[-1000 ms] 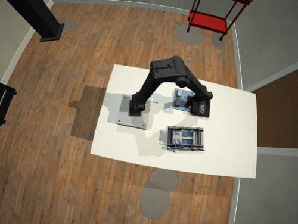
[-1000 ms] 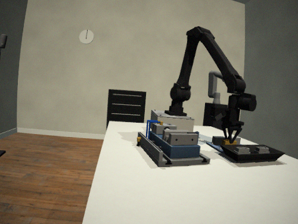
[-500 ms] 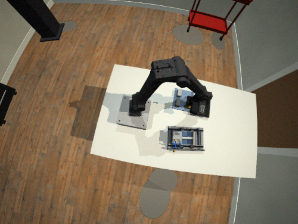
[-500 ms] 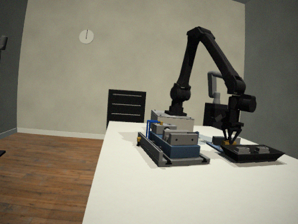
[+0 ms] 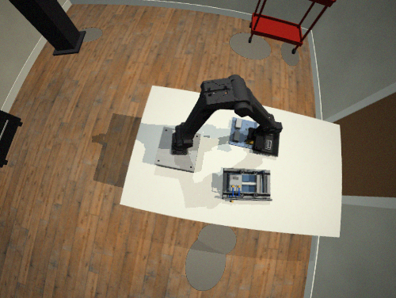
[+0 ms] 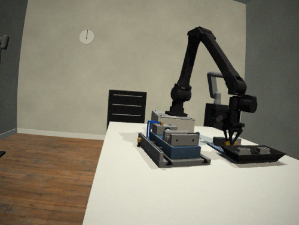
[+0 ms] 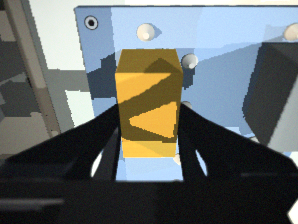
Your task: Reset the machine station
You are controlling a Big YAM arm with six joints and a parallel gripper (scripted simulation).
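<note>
The yellow brass blank lies 20 mm below my hand. Also, from my hand: infeed plate (50 mm to the left, 40 mm below, 30 mm behind); then dark rod (240 mm to the right, 50 mm above, 40 mm ahead); then gray blank (90 mm behind, 20 mm to the left, 20 mm below).
</note>
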